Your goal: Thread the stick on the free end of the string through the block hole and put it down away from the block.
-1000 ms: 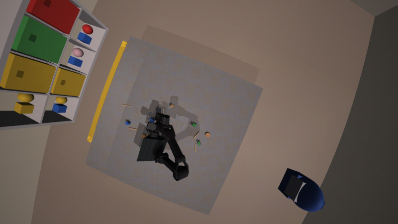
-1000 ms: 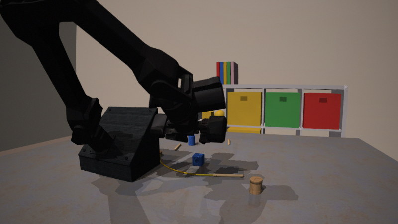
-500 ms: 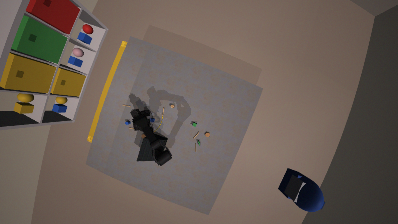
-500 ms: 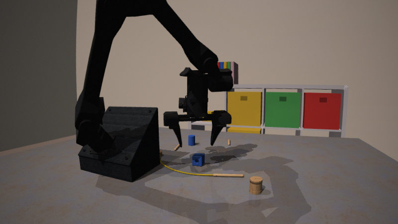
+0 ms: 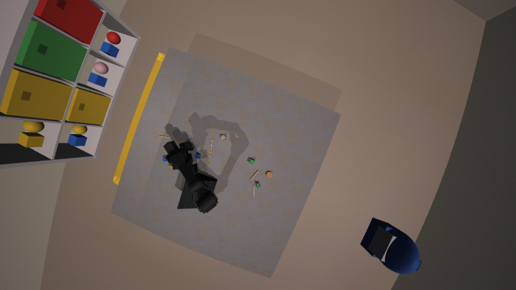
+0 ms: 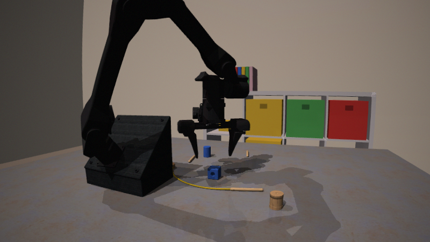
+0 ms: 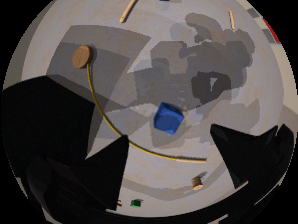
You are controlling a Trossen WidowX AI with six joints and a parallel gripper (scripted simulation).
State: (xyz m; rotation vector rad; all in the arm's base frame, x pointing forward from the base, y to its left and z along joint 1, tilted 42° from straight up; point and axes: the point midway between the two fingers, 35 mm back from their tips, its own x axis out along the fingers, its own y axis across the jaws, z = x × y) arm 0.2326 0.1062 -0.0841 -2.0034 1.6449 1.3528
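Right now the blue block is 40 mm below my gripper tip. Also, from my gripper tip: blue cylinder: 200 mm to the left, 90 mm behind, 40 mm below; wooden cylinder: 170 mm ahead, 140 mm to the right, 40 mm below.
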